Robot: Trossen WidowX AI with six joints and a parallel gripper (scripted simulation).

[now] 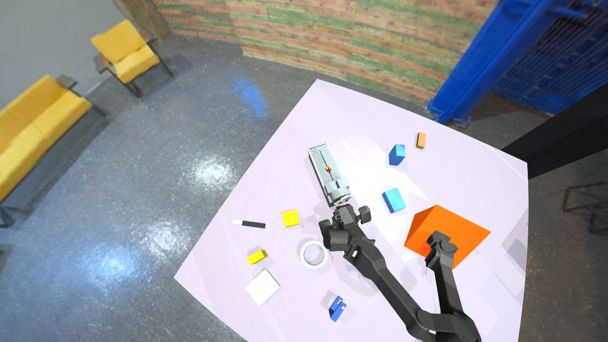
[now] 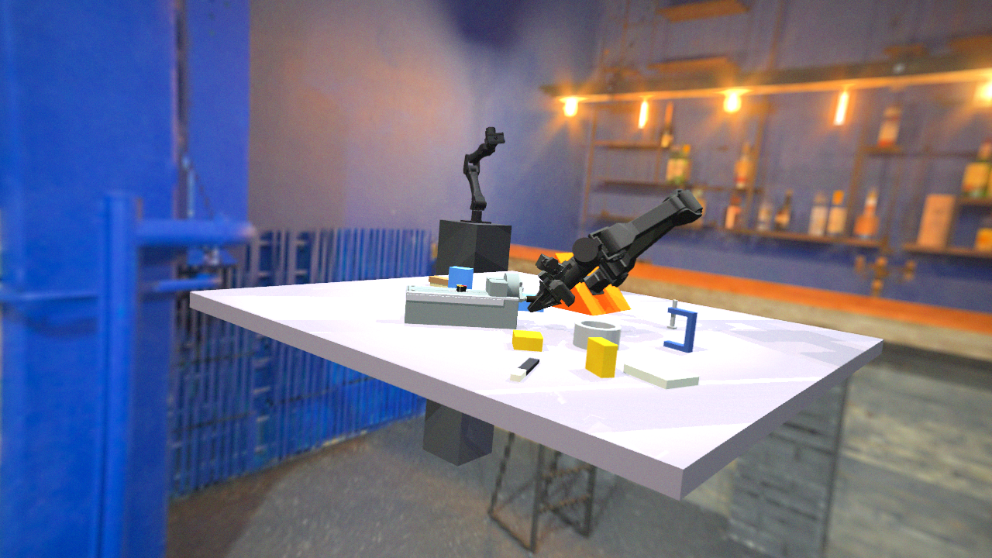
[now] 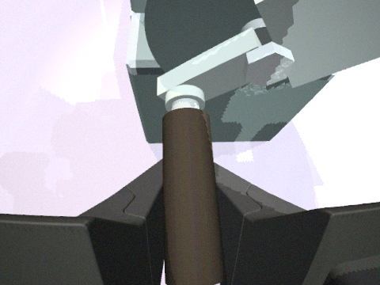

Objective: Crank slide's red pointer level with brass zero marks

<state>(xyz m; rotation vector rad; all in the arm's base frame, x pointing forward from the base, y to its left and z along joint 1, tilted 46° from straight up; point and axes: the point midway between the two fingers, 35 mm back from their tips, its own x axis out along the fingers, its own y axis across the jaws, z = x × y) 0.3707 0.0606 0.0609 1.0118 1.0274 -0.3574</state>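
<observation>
The brown crank handle is 1 cm behind my gripper tip, 1 cm to the left of it and 3 cm above it. Round my gripper tip: metal strip (6 cm ahead, 29 cm to the right, 4 cm below); then blue clamp (16 cm behind, 31 cm to the left, 1 cm above); then red pointer (10 cm ahead, 12 cm to the right, 4 cm above).
</observation>
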